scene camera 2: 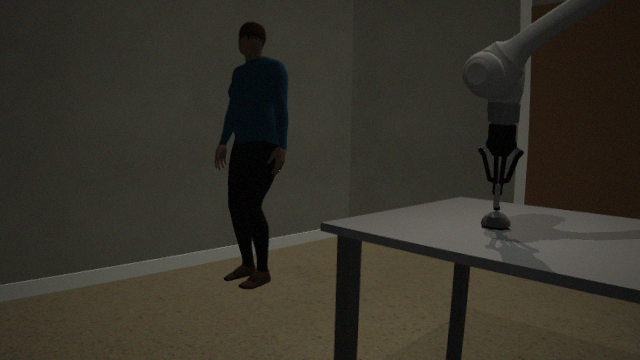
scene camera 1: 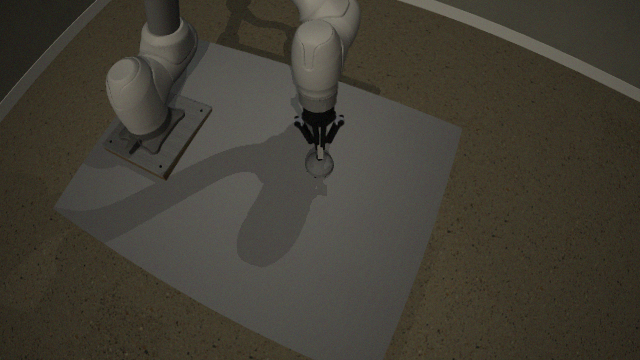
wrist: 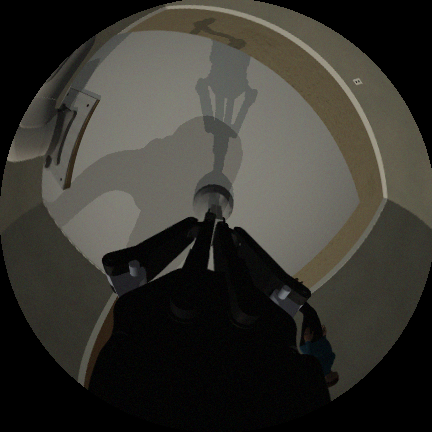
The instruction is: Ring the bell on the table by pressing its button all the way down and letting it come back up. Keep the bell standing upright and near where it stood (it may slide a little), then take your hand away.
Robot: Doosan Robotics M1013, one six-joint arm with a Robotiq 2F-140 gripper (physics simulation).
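Seen in the pictures: gripper, between the fingertips: [scene camera 2: 495, 206] [scene camera 1: 320, 155] [wrist: 214, 212]; arm's base, origin of its link: [scene camera 1: 151, 125] [wrist: 58, 131].
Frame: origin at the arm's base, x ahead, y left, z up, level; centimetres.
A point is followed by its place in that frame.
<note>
The bell [scene camera 1: 319, 167] {z 1.5, x 59.0, y 6.8 cm} [scene camera 2: 495, 221] {z 0.0, x 56.8, y 12.6 cm} [wrist: 204, 198] {z 1.4, x 55.8, y 9.8 cm}, a small grey dome on a dark base, stands upright on the grey table [scene camera 1: 380, 225] {z -2.4, x 81.4, y -1.5 cm} [scene camera 2: 400, 229] {z -2.4, x 75.9, y 31.7 cm} [wrist: 300, 175] {z -2.4, x 69.6, y 26.6 cm}. My gripper [scene camera 1: 320, 153] {z 3.7, x 58.2, y 9.5 cm} [scene camera 2: 496, 200] {z 3.7, x 58.2, y 9.5 cm} [wrist: 214, 212] {z 3.7, x 58.2, y 9.5 cm} is shut and points straight down over the middle of the bell, with nothing between its fingers. In scene camera 2 its light fingertips come down to the dark button [scene camera 2: 496, 208] {z 3.2, x 57.9, y 9.9 cm} on top of the dome, with no gap visible. The fingertips hide the button in the wrist view. Whether it is pressed down is too small to tell.
The arm's base stands on a mounting plate [scene camera 1: 187, 142] {z -0.7, x 15.8, y -0.4 cm} [wrist: 80, 135] {z -1.6, x 15.9, y 3.6 cm} at one side of the table. A person in a blue top [scene camera 2: 259, 100] [wrist: 321, 352] stands away from the table, near the wall. Shadows of the arm lie across the table.
</note>
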